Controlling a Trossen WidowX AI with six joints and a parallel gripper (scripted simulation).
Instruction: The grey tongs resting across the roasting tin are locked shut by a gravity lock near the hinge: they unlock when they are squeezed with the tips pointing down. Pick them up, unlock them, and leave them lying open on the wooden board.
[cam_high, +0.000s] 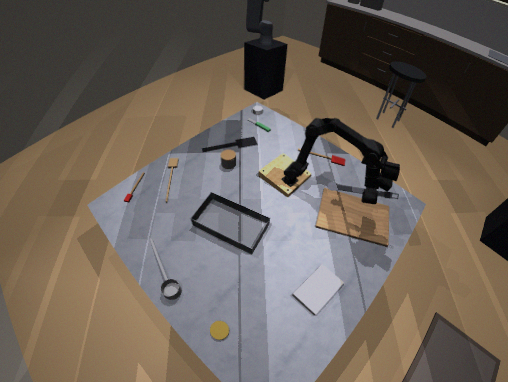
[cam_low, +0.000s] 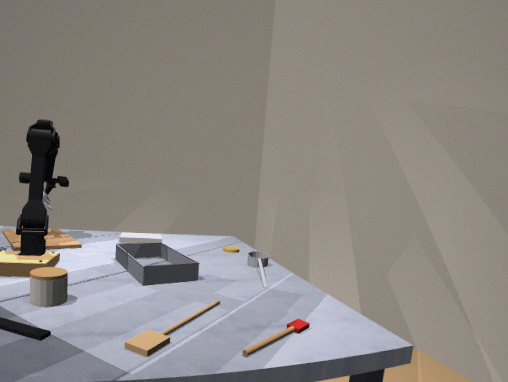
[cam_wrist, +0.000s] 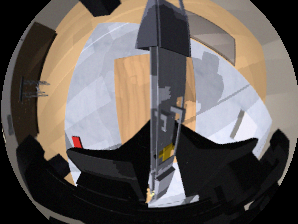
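The yellow lock piece lies 10 mm ahead of my gripper tip, 10 mm to the right of it and 30 mm above it. From my gripper tip the other things lie so: wooden board: 20 mm to the right, 160 mm below; then white slab: 420 mm ahead, 70 mm to the left, 150 mm below; then red-headed spatula: 230 mm behind, 350 mm to the right, 160 mm below.
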